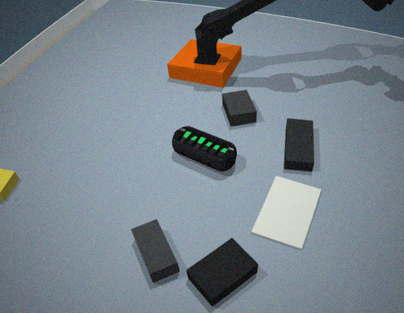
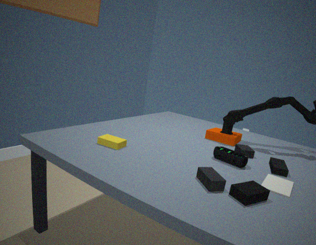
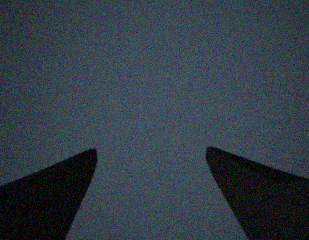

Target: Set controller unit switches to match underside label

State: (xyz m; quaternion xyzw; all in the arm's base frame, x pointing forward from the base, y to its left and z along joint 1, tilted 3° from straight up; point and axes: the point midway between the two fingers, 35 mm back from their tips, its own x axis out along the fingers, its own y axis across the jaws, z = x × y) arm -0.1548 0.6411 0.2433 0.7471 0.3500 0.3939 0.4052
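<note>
My gripper tip is now 590 mm short of the white flat plate, 350 mm to the left of it and 300 mm above it. From my gripper tip the other things lie so: yellow block: 1040 mm to the right, 720 mm ahead, 290 mm below; dark block: 530 mm to the right, 320 mm ahead, 290 mm below.
</note>
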